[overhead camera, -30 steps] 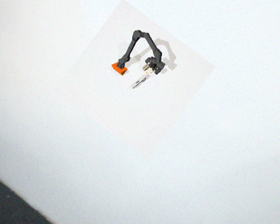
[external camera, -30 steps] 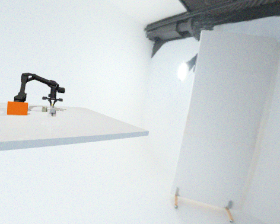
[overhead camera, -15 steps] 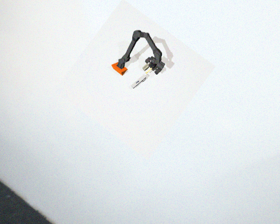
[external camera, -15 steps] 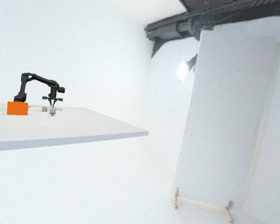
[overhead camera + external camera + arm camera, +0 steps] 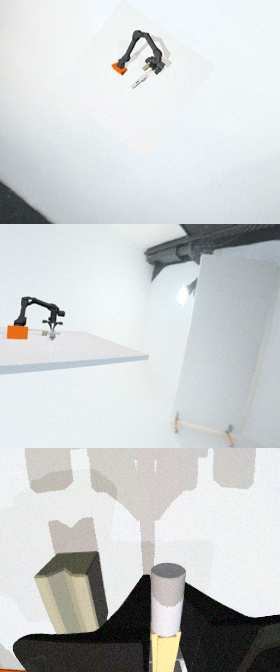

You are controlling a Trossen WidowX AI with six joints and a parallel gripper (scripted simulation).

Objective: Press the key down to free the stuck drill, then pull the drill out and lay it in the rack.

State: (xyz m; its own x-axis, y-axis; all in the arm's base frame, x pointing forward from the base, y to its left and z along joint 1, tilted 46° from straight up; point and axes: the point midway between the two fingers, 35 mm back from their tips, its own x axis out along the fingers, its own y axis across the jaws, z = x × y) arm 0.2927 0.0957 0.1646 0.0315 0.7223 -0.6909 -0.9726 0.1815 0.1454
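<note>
Right now the drill is 1 cm behind my gripper tip, 4 cm to the right of it and 3 cm above it. Round my gripper tip: key: 4 cm behind, 22 cm to the right, 1 cm above; then rack: 7 cm behind, 2 cm to the right, 3 cm below; then grey block: 3 cm behind, 19 cm to the right.
</note>
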